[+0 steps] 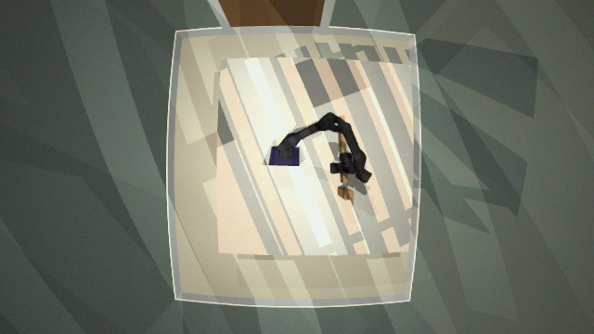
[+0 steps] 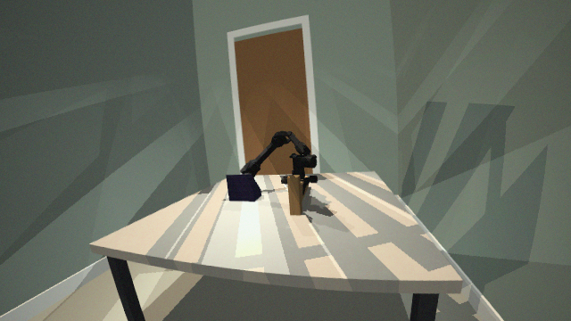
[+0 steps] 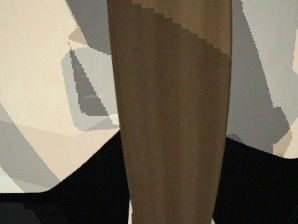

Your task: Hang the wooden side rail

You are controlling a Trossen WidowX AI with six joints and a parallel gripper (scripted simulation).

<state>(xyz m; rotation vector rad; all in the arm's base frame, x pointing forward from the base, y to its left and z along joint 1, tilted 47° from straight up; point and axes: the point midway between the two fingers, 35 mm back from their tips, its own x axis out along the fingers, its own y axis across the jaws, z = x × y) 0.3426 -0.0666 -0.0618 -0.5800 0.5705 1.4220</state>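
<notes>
Right now my gripper tip is 150 mm to the left of the headboard post, 40 mm below it and 10 mm past it.
</notes>
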